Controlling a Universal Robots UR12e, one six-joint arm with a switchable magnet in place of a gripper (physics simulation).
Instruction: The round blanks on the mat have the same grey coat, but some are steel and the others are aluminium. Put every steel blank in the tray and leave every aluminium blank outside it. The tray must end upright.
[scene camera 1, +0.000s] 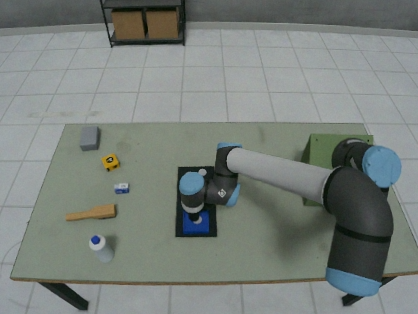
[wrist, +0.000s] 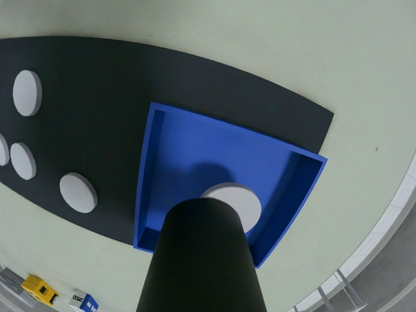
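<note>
The blue tray stands upright on the black mat. My magnet is over the inside of the tray and carries a grey round blank, which sticks out past one side of its tip. A shadow lies on the tray floor, apart from the blank. In the wrist view four more grey blanks lie on the mat outside the tray. One blank shows near the mat's far edge; the arm hides others there.
A grey block, a yellow cube, a small blue and white box, a wooden brush and a white bottle are left of the mat. A green stand is at the right.
</note>
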